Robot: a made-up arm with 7 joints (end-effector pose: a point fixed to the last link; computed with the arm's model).
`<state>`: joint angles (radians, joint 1 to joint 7).
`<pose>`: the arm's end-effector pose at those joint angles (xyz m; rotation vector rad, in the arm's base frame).
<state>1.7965 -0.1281 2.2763 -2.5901 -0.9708 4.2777 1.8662</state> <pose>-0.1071 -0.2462 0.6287 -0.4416 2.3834 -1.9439</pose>
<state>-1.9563 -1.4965 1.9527 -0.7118 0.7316 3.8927 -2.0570</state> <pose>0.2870 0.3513 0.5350 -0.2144 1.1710 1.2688</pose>
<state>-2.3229 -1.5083 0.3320 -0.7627 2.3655 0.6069 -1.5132</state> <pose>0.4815 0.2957 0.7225 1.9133 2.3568 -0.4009</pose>
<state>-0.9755 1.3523 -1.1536 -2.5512 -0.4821 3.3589 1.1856</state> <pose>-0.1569 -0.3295 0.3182 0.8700 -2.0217 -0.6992</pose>
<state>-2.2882 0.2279 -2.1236 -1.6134 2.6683 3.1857 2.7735</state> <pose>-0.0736 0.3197 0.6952 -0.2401 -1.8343 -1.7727</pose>
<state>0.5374 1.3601 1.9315 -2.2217 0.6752 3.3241 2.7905</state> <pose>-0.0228 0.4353 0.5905 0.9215 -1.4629 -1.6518</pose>
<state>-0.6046 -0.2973 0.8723 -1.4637 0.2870 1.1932 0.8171</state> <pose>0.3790 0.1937 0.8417 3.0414 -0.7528 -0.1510</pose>
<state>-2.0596 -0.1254 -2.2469 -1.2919 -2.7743 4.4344 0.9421</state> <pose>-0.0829 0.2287 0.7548 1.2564 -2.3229 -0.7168</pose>
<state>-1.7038 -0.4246 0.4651 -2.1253 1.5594 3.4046 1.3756</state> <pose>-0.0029 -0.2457 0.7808 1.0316 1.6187 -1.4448</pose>
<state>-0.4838 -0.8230 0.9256 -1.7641 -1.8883 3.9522 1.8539</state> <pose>0.0280 0.2824 0.7084 -1.7216 -1.7923 -1.6810</pose>
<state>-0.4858 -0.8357 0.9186 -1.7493 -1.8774 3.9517 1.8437</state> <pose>0.0249 0.2841 0.7104 -1.6937 -1.8030 -1.7137</pose>
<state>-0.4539 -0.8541 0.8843 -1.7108 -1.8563 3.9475 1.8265</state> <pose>0.0111 0.2846 0.7199 -1.5940 -1.8149 -1.7898</pose>
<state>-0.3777 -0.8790 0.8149 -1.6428 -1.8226 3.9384 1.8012</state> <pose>-0.0178 0.2807 0.7384 -1.3986 -1.8155 -1.9119</pose>
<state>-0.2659 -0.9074 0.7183 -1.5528 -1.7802 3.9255 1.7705</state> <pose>-0.0593 0.2677 0.7628 -1.1277 -1.7851 -2.0509</pose>
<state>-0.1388 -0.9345 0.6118 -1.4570 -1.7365 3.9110 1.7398</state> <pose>-0.1048 0.2432 0.7873 -0.8358 -1.7143 -2.1701</pose>
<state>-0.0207 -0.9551 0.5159 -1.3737 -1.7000 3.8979 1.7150</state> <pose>-0.1428 0.2123 0.8068 -0.5874 -1.6205 -2.2478</pose>
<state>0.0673 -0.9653 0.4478 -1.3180 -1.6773 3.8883 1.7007</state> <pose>-0.1662 0.1854 0.8193 -0.4277 -1.5374 -2.2834</pose>
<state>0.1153 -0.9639 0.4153 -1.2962 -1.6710 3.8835 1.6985</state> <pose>-0.1741 0.1710 0.8256 -0.3675 -1.4914 -2.2868</pose>
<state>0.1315 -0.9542 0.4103 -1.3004 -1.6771 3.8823 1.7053</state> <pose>-0.1717 0.1682 0.8276 -0.3789 -1.4802 -2.2716</pose>
